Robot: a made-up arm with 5 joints. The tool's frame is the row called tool. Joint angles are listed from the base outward. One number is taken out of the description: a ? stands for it. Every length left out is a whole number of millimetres.
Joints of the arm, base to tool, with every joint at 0 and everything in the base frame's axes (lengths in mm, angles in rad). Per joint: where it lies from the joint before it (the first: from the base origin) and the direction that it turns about. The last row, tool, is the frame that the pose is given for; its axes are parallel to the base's.
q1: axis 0 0 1 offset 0 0 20
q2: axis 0 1 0 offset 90 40 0
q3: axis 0 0 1 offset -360 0 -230
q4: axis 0 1 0 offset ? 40 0
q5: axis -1 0 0 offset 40 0 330
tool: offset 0 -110 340
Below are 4 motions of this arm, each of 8 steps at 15 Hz.
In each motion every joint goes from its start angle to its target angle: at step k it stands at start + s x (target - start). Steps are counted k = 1, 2, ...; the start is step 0. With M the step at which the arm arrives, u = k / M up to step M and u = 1 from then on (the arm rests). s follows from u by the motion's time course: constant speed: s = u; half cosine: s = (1 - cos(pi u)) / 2; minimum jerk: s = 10 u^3 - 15 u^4 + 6 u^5.
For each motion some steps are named. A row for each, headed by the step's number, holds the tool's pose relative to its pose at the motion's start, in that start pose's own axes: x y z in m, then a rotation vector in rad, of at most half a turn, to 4 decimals.
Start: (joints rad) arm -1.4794 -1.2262 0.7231 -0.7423 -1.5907
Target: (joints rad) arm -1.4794 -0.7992 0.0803 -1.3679 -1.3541
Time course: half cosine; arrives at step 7
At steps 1, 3, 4, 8:
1: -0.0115 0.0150 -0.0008 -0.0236 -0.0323 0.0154
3: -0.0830 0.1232 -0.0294 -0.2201 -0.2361 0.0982
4: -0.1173 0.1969 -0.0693 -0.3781 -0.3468 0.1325
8: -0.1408 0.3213 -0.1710 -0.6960 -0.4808 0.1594

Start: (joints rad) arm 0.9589 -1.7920 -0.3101 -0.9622 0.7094
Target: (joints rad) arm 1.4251 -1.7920 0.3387 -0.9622 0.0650
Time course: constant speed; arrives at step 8
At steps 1, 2, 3, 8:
1: 0.0086 -0.0612 -0.0179 0.1679 0.0156 0.0047
2: 0.0155 -0.1175 -0.0460 0.3364 0.0286 0.0048
3: 0.0200 -0.1672 -0.0833 0.5052 0.0385 0.0004
8: 0.0036 -0.2748 -0.3568 1.3463 0.0221 -0.0727

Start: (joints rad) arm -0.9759 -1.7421 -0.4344 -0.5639 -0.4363
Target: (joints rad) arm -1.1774 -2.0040 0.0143 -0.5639 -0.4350
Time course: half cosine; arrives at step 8
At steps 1, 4, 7, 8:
1: -0.0024 -0.0056 -0.0031 0.0075 -0.0039 0.0206
4: -0.0184 -0.0733 -0.0415 0.0880 -0.0410 0.2803
7: -0.0106 -0.1351 -0.0798 0.1497 -0.0594 0.5554
8: -0.0090 -0.1398 -0.0828 0.1539 -0.0601 0.5786

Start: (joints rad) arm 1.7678 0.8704 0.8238 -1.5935 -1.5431
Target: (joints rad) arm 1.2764 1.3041 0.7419 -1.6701 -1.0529
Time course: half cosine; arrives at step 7
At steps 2, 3, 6, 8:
2: -0.0025 0.0446 -0.0323 -0.1675 -0.1080 0.0038
3: -0.0029 0.0897 -0.0752 -0.3405 -0.2263 -0.0014
6: 0.0231 0.1945 -0.2280 -0.7857 -0.5746 -0.0723
8: 0.0280 0.2019 -0.2427 -0.8215 -0.6064 -0.0828

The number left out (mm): 90
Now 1 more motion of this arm.
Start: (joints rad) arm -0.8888 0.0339 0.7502 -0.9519 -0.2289
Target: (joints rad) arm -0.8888 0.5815 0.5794 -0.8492 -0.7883
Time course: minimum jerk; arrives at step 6
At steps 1, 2, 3, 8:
1: 0.0120 -0.0056 0.0024 0.0226 0.0140 -0.0181
2: 0.0677 -0.0352 0.0095 0.1335 0.0791 -0.1102
3: 0.1473 -0.0904 0.0062 0.3164 0.1729 -0.2751
8: 0.2412 -0.1859 -0.0336 0.6193 0.2901 -0.5924

